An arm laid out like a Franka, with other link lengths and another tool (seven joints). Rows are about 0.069 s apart.
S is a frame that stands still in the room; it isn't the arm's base.
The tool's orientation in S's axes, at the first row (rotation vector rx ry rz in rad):
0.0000, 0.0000, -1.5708
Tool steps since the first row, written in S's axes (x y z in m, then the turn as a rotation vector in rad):
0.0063, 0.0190, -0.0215, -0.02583, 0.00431, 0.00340
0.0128, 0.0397, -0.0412, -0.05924, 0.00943, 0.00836
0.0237, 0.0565, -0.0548, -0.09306, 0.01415, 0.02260
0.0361, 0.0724, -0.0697, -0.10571, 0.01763, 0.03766
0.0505, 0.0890, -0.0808, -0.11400, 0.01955, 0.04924
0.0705, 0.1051, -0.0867, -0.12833, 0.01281, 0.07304
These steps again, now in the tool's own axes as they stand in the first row. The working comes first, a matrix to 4 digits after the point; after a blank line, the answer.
The tool's axes in the first row as the columns of a matrix, in S's axes (used below as rounded here):
0.0000, 1.0000, 0.0000
-1.0000, 0.0000, 0.0000
0.0000, 0.0000, 1.0000

-0.0190, 0.0063, -0.0215, -0.00431, -0.02583, 0.00340
-0.0397, 0.0128, -0.0412, -0.00943, -0.05924, 0.00836
-0.0565, 0.0237, -0.0548, -0.01415, -0.09306, 0.02260
-0.0724, 0.0361, -0.0697, -0.01763, -0.10571, 0.03766
-0.0890, 0.0505, -0.0808, -0.01955, -0.11400, 0.04924
-0.1051, 0.0705, -0.0867, -0.01281, -0.12833, 0.07304

